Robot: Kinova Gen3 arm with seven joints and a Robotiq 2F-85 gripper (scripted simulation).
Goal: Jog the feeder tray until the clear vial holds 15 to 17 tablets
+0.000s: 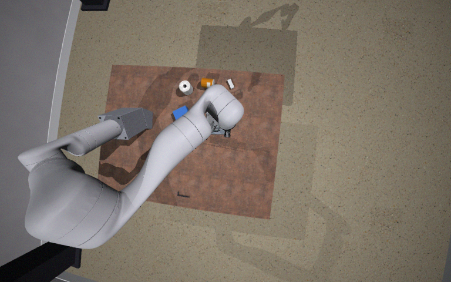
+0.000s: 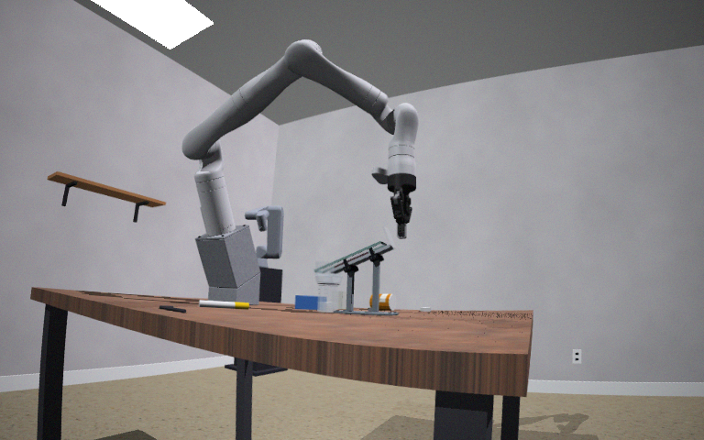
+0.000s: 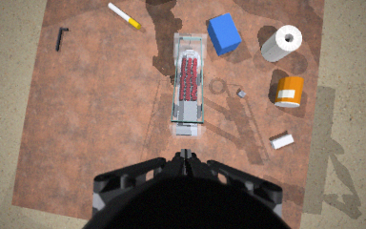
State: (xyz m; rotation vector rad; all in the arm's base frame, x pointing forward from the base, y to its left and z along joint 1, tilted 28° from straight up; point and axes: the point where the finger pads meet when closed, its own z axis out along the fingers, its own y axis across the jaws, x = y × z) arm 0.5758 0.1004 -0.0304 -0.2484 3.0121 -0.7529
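My gripper is now 10 cm past the feeder tray, 1 cm to the left of it and 6 cm above it. The rest, counted from my hand: small white block: 4 cm behind, 29 cm to the left, 20 cm below; then clear vial: 20 cm behind, 3 cm to the right, 17 cm below; then small grey piece: 16 cm behind, 14 cm to the left, 21 cm below.
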